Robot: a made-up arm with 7 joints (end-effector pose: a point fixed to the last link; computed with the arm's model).
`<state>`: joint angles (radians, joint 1 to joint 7).
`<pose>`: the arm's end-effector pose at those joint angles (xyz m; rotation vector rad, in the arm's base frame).
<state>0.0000 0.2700 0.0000 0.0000 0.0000 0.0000 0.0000</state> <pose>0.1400 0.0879 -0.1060 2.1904 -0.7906 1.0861</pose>
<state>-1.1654 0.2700 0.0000 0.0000 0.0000 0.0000 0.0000</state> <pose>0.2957 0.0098 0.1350 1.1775 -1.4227 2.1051</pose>
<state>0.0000 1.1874 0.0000 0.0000 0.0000 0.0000 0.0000</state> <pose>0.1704 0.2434 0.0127 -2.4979 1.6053 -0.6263</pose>
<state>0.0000 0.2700 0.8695 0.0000 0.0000 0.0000 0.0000</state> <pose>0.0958 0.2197 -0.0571 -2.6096 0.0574 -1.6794</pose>
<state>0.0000 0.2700 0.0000 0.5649 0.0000 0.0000 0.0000</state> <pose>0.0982 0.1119 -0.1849 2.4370 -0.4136 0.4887</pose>
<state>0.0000 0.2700 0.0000 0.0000 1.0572 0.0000 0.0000</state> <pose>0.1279 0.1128 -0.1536 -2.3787 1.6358 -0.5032</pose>
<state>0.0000 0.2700 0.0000 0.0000 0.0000 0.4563 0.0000</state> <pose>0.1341 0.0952 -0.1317 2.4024 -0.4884 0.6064</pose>
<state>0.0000 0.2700 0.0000 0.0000 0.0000 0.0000 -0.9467</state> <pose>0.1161 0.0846 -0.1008 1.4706 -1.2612 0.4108</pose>
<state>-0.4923 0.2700 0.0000 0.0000 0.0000 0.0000 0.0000</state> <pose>0.2420 0.0589 -0.0280 1.8411 -1.0890 1.5601</pose>
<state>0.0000 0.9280 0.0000 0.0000 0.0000 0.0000 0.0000</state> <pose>0.1584 0.2120 -0.0344 2.5644 -1.4422 0.8220</pose>
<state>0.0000 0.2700 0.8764 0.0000 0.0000 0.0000 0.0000</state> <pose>0.0950 0.2205 -0.0567 -2.6042 0.0502 -1.6790</pose>
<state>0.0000 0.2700 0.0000 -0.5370 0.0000 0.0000 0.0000</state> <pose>0.1330 0.0656 -0.0212 1.8066 -1.1111 1.6046</pose>
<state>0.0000 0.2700 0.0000 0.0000 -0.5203 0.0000 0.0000</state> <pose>0.1466 0.0967 -0.0802 1.8262 -0.3266 1.1947</pose>
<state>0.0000 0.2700 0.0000 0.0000 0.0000 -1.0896 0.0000</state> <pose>0.1072 0.0762 -0.0539 1.2677 -1.3847 2.0603</pose>
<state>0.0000 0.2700 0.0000 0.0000 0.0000 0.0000 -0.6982</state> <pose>0.1224 0.0833 -0.1028 1.6729 -1.1662 0.5843</pose>
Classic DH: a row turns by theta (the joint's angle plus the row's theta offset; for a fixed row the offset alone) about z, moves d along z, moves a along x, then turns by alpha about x. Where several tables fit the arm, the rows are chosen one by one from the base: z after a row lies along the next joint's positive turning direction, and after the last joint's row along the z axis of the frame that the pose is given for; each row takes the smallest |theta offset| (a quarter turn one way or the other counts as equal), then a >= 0, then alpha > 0; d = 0 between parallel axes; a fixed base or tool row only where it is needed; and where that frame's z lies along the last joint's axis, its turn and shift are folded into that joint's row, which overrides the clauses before.
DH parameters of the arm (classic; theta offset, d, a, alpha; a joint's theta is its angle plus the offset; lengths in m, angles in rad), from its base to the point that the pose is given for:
base (fixed): -0.071 0.1233 0.0241 -1.3004
joint 1: -1.3111 0.0486 0.0123 -1.5708
joint 2: 1.2915 -0.0056 0.0046 1.5708
joint 3: 1.5708 -0.2319 0.0092 -1.5708
joint 4: 1.5708 0.0425 0.0089 1.5708
joint 5: 0 0.1069 -0.0027 -1.5708
joint 6: -1.5708 -0.0294 0.0431 1.5708
joint 7: 0.6653 0.0197 -0.0015 1.7443
tool (fixed): 1.3502 0.0275 0 0

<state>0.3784 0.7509 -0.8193 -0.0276 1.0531 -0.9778 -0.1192</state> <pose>-0.0797 0.1242 -0.1097 0.4925 -2.2558 0.1249</pose>
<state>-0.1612 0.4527 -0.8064 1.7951 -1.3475 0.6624 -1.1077</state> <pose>0.0301 0.2044 -0.1938 1.3882 1.0625 -0.0580</pose>
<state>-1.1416 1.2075 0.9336 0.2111 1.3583 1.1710 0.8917</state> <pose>0.0895 0.3840 0.2077 -0.7281 -1.5063 -0.5540</pose>
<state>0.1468 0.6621 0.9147 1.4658 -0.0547 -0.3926 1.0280</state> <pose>-0.0669 0.3268 -0.1116 -1.8683 -1.0553 -0.3805</pose>
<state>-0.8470 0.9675 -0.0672 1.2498 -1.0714 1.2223 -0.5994</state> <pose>0.2544 0.2792 0.0076 1.3904 0.5375 0.3747</pose>
